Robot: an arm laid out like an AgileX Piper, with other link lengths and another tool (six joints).
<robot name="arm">
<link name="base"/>
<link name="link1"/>
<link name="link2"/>
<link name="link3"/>
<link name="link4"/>
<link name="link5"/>
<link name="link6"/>
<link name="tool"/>
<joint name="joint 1" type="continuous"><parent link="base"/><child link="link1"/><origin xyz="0 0 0.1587" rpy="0 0 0"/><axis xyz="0 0 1"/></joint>
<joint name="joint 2" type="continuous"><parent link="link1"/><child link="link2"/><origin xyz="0 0 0" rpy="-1.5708 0 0"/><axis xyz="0 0 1"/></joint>
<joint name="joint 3" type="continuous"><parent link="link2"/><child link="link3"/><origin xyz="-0.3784 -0.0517 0" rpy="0 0 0"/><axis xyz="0 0 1"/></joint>
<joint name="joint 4" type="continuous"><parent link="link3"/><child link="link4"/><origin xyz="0.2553 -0.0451 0" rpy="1.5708 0 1.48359"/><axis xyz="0 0 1"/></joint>
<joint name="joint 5" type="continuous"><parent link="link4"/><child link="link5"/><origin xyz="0 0 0" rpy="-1.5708 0 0"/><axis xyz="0 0 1"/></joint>
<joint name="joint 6" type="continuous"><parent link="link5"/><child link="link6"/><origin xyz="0 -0.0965 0" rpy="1.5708 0 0"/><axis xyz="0 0 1"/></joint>
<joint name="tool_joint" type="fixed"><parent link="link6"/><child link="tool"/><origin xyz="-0.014 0.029 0.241" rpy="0 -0.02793 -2.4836"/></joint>
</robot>
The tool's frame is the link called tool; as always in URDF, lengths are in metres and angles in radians. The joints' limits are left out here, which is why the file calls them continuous.
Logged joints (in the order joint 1, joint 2, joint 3, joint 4, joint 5, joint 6), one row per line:
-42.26 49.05 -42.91 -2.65 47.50 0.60
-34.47 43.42 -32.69 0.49 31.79 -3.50
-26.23 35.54 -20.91 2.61 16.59 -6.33
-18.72 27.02 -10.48 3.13 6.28 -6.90
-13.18 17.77 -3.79 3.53 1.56 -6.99
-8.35 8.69 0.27 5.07 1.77 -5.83
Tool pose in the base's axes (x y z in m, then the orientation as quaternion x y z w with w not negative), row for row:
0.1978 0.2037 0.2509 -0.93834 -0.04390 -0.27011 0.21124
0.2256 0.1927 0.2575 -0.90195 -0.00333 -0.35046 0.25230
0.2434 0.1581 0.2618 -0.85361 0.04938 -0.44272 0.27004
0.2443 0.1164 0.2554 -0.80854 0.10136 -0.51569 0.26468
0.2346 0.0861 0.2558 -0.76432 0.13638 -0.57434 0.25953
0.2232 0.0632 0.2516 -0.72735 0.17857 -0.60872 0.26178
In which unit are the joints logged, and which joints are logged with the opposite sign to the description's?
The joints are logged in degrees. Opposite sign: joint 1.
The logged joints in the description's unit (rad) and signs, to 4 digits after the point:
0.7376 0.8561 -0.7489 -0.0463 0.8290 0.0105
0.6016 0.7578 -0.5705 0.0086 0.5548 -0.0611
0.4578 0.6203 -0.3649 0.0456 0.2896 -0.1105
0.3267 0.4716 -0.1829 0.0546 0.1096 -0.1204
0.2300 0.3101 -0.0661 0.0616 0.0272 -0.1220
0.1457 0.1517 0.0047 0.0885 0.0309 -0.1018

